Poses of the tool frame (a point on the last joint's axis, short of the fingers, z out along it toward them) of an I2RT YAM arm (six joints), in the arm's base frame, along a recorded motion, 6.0 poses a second.
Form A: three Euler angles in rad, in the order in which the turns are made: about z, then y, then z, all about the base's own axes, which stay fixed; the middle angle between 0 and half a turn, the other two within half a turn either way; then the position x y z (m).
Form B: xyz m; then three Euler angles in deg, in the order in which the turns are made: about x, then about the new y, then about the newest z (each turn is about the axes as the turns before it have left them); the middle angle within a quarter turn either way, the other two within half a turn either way. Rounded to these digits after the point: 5 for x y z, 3 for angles.
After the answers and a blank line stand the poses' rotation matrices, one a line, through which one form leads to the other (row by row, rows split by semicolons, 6 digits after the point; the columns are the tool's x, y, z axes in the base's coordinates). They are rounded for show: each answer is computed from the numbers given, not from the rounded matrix.
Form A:
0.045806, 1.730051, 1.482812, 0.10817, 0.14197, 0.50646
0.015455, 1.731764, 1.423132, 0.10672, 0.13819, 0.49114
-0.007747, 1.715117, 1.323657, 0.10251, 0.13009, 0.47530
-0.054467, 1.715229, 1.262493, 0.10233, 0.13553, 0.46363
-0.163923, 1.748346, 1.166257, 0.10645, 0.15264, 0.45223
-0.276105, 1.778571, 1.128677, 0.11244, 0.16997, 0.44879
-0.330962, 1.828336, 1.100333, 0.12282, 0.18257, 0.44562
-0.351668, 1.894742, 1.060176, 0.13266, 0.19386, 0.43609
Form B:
0.10817, 0.14197, 0.50646, -99.159, 4.977, 93.426
0.10672, 0.13819, 0.49114, -99.322, 8.350, 92.251
0.10251, 0.13009, 0.47530, -98.524, 14.010, 91.634
0.10233, 0.13553, 0.46363, -98.679, 17.475, 89.504
0.10645, 0.15264, 0.45223, -101.045, 22.793, 84.932
0.11244, 0.16997, 0.44879, -103.129, 24.750, 79.758
0.12282, 0.18257, 0.44562, -106.462, 25.999, 78.418
0.13266, 0.19386, 0.43609, -111.050, 27.600, 79.961

-0.059533 -0.994449 0.086759; -0.153780 0.095012 0.983527; -0.986310 0.045211 -0.158582
-0.038864 -0.988635 0.145226; -0.156237 0.149561 0.976331; -0.986955 0.015255 -0.160273
-0.027670 -0.969860 0.242088; -0.141341 0.243544 0.959536; -0.989574 -0.007666 -0.143820
0.008263 -0.953814 0.300283; -0.153461 0.295526 0.942928; -0.988120 -0.053873 -0.143931
0.081434 -0.918305 0.387408; -0.224417 0.361823 0.904832; -0.971085 -0.160624 -0.176618
0.161481 -0.893674 0.418654; -0.296024 0.360823 0.884407; -0.941432 -0.266747 -0.206283
0.180459 -0.880502 0.438349; -0.362011 0.354924 0.861961; -0.914540 -0.314236 -0.254702
0.154482 -0.872634 0.463299; -0.429057 0.363149 0.827063; -0.889970 -0.326548 -0.318309

